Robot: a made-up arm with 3 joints. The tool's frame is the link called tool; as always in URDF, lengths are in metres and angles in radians.
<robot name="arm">
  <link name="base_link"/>
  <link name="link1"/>
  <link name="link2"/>
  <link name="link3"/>
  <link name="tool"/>
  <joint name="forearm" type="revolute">
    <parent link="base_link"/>
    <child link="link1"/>
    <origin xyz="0 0 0.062" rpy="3.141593 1.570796 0"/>
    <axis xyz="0 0 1"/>
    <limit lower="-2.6" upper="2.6"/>
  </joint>
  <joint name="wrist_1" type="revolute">
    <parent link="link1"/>
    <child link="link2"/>
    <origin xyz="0.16 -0.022 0.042" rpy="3.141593 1.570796 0"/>
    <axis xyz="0 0 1"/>
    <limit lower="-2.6" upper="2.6"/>
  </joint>
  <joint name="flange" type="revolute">
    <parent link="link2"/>
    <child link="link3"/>
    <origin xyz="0.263 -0.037 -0.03" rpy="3.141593 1.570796 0"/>
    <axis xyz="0 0 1"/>
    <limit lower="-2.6" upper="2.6"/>
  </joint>
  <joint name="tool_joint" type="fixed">
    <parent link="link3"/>
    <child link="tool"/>
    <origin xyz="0.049 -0.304 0.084" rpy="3.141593 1.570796 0"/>
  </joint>
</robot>
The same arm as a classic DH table. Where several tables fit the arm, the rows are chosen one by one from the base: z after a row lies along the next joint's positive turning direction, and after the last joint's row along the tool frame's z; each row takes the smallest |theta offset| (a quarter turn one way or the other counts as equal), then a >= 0, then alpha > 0; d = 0 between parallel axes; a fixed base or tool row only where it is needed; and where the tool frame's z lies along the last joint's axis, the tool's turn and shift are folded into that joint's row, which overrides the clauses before.
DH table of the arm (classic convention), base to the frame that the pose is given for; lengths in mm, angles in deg. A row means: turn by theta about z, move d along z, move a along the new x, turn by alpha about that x. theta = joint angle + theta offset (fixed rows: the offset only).
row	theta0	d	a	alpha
base (fixed)	-90.00	62.0	0.0	90.00
forearm	0.00	42.0	-22.0	-90.00
wrist_1	0.00	-190.0	37.0	90.00
flange	0.00	-179.0	-304.0	-90.00
tool (fixed)	90.00	-49.0	0.0	0.00
Joint limits (deg, base to tool): -148.97..148.97 -148.97..148.97 -148.97..148.97

